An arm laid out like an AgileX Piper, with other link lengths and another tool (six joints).
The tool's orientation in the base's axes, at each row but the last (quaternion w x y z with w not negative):
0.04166, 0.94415, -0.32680, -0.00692
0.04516, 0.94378, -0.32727, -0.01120
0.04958, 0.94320, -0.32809, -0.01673
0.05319, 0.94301, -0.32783, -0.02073
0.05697, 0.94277, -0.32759, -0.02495
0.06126, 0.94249, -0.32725, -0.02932
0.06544, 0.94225, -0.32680, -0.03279
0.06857, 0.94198, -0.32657, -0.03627
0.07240, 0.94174, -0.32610, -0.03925
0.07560, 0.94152, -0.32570, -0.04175
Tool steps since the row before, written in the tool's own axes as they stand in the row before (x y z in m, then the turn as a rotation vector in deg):
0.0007, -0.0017, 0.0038, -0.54, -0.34, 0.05
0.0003, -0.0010, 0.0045, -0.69, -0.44, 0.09
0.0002, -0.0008, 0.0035, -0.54, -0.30, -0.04
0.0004, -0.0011, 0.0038, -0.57, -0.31, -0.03
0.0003, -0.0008, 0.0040, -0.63, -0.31, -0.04
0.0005, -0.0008, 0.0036, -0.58, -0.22, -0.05
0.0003, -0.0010, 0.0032, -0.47, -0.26, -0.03
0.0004, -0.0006, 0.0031, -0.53, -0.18, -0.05
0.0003, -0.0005, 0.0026, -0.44, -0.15, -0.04
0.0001, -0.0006, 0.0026, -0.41, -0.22, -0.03
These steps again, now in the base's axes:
0.0014, 0.0006, -0.0039, -0.22, 0.60, -0.09
0.0006, 0.0002, -0.0046, -0.28, 0.76, -0.14
0.0004, 0.0002, -0.0036, -0.24, 0.57, 0.01
0.0007, 0.0003, -0.0039, -0.25, 0.60, 0.00
0.0004, 0.0001, -0.0041, -0.30, 0.64, 0.01
0.0005, 0.0000, -0.0037, -0.32, 0.54, 0.03
0.0005, 0.0003, -0.0033, -0.21, 0.50, 0.00
0.0003, -0.0001, -0.0032, -0.30, 0.47, 0.03
0.0002, -0.0001, -0.0027, -0.25, 0.39, 0.03
0.0001, 0.0001, -0.0027, -0.18, 0.43, 0.00

